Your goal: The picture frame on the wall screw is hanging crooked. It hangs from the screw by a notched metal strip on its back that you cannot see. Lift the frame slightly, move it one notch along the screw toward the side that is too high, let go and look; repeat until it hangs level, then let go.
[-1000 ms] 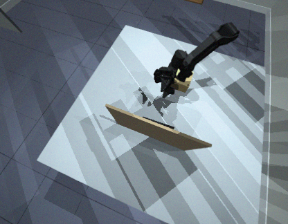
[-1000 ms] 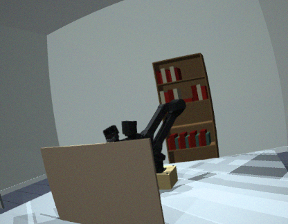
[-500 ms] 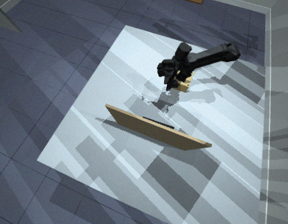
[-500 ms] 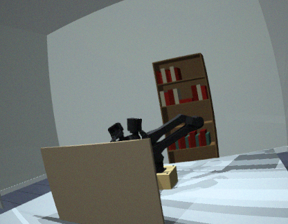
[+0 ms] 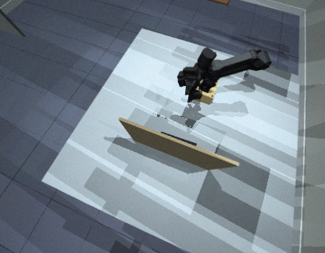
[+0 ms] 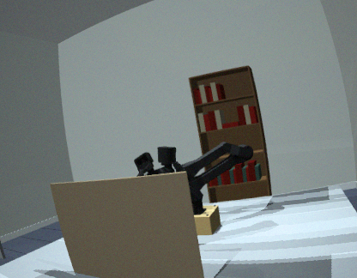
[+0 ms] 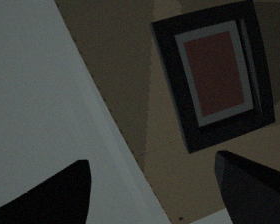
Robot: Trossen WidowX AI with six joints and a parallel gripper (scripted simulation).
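The picture frame lies 190 mm ahead of my gripper tip, 50 mm to the left of it and 90 mm below it. The rest, counted from my gripper tip: tan wall panel 210 mm ahead, 40 mm to the left, 100 mm below.
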